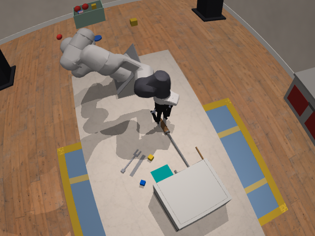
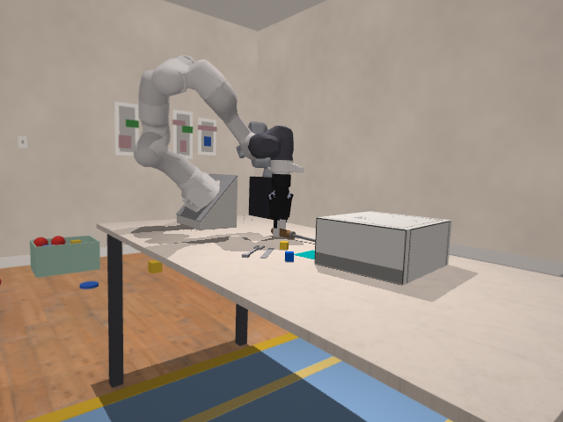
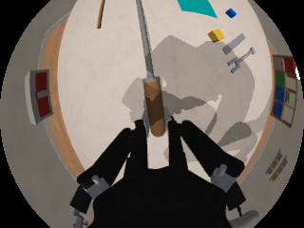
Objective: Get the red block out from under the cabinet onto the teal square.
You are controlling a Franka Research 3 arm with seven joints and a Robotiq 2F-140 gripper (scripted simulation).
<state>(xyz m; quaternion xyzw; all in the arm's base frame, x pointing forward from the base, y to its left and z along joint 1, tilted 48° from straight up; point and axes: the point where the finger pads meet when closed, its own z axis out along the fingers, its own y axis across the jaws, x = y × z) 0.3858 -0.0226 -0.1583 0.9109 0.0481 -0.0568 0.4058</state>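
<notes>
The teal square is 310 mm ahead of my hand, 110 mm to the right of it and 40 mm below it. Round my hand: long hooked tool 160 mm ahead, 20 mm to the right, 20 mm below; then yellow cube 190 mm ahead, 140 mm to the right, 20 mm below; then flat grey bar 200 mm ahead, 220 mm to the right, 40 mm below.
</notes>
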